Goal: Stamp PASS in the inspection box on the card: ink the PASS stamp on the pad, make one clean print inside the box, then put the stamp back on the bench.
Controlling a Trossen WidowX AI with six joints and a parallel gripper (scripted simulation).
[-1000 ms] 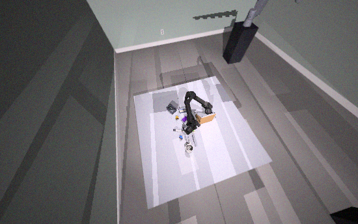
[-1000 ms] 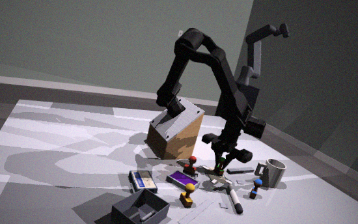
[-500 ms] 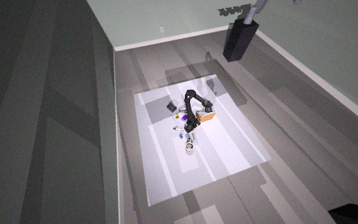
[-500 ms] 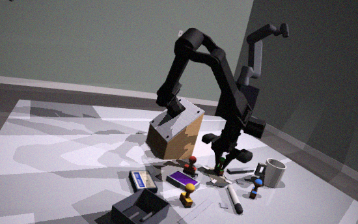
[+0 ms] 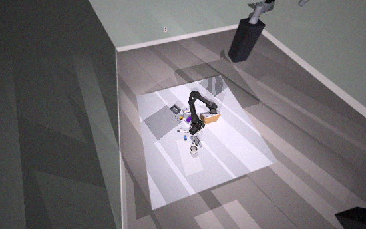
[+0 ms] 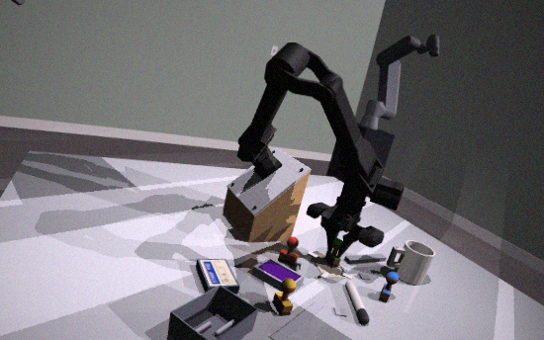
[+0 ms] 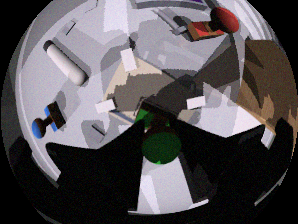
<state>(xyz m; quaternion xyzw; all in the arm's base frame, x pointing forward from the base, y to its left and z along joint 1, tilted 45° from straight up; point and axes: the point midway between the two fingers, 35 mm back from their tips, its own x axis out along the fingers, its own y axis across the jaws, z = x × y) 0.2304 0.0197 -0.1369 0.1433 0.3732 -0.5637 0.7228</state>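
Right now the green-knobbed stamp is right at my gripper tip. Round my gripper tip: inspection card 30 mm below, 10 mm to the right, 10 mm ahead; then red-knobbed stamp 110 mm to the right, 20 mm behind; then dark bar 120 mm to the left, 20 mm below.
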